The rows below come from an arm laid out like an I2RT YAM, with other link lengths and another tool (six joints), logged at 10 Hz.
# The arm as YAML. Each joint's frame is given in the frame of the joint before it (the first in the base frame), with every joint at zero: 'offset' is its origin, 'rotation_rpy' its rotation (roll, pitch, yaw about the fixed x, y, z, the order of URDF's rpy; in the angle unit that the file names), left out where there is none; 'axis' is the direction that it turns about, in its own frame. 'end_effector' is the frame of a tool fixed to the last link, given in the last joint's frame.
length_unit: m
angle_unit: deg
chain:
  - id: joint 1
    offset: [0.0, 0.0, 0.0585]
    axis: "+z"
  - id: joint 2
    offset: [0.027, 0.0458, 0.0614]
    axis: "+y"
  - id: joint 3
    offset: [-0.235, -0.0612, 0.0]
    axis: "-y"
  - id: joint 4
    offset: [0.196, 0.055, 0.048]
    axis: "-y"
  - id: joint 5
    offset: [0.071, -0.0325, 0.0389]
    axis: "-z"
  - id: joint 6
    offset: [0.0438, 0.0, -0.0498]
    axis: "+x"
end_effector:
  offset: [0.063, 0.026, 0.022]
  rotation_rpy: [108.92, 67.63, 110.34]
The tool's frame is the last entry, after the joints.
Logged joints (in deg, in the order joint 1, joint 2, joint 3, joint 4, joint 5, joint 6), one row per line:
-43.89, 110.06, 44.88, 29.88, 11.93, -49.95
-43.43, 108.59, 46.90, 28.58, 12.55, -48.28
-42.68, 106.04, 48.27, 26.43, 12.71, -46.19
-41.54, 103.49, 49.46, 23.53, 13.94, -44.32
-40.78, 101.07, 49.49, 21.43, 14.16, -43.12
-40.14, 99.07, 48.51, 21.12, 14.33, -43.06
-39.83, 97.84, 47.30, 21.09, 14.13, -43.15
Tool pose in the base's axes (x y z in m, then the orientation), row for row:
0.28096, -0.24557, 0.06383, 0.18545, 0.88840, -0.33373, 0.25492
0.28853, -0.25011, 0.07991, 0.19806, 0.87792, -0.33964, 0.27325
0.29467, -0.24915, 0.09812, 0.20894, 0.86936, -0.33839, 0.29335
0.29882, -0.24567, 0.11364, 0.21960, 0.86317, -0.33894, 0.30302
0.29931, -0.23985, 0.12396, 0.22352, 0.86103, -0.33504, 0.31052
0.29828, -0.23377, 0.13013, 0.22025, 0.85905, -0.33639, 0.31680
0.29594, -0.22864, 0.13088, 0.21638, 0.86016, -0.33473, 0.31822
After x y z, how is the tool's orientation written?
As a quaternion, x y z w.
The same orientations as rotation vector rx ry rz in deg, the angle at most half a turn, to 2 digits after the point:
28.86, 138.24, -51.93
30.53, 135.33, -52.36
31.88, 132.66, -51.64
33.35, 131.08, -51.47
33.82, 130.27, -50.69
33.22, 129.57, -50.74
32.61, 129.65, -50.45

